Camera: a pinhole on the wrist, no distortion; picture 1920 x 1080 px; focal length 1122.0 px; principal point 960.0 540.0 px. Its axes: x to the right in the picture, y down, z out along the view. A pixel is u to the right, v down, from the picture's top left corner.
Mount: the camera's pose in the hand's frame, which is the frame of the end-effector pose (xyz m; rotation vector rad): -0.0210 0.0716 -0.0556 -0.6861 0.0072 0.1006
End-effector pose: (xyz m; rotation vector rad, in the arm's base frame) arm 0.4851 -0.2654 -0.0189 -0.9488 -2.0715 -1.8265
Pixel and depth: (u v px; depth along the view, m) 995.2 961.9 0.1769
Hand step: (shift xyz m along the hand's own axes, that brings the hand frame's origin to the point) -0.0265 0.2352 0.0390
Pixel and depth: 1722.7 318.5 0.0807
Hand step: 0.0330 0.1154 0.0147
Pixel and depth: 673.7 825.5 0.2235
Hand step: -0.0891 0.2516 0.0837
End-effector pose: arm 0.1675 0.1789 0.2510 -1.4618 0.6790 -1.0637
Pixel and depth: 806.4 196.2 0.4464
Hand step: -0.0806 0.2433 0.3788
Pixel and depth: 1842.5 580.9 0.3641
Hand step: 0.2531 0.3381 0.2064
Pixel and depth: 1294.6 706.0 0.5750
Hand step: 0.1263 0.5164 0.3288
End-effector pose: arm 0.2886 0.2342 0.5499 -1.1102 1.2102 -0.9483
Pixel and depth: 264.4 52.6 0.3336
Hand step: -0.2219 0.1526 0.3024
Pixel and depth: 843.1 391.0 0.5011
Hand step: -0.0799 0.3328 0.3763
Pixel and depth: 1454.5 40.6 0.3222
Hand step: 0.1254 0.1780 0.2787
